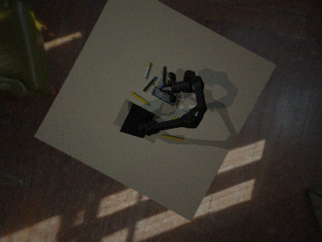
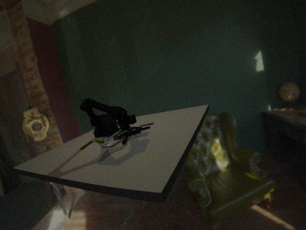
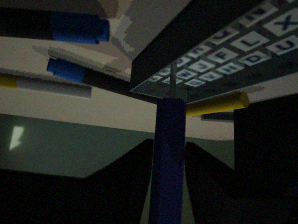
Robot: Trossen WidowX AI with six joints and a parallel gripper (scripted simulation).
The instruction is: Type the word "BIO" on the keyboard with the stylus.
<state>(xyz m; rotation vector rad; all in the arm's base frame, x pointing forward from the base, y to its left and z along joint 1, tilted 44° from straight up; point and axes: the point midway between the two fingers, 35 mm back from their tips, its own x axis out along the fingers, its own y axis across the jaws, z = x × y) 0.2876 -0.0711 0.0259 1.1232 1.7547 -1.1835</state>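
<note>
Now: gripper tip 230 mm to the left of the white note, 70 mm above it and 30 mm past it. From my gripper tip the other things lie so: grey stylus tip: 50 mm below; blue stylus: 10 mm below.
</note>
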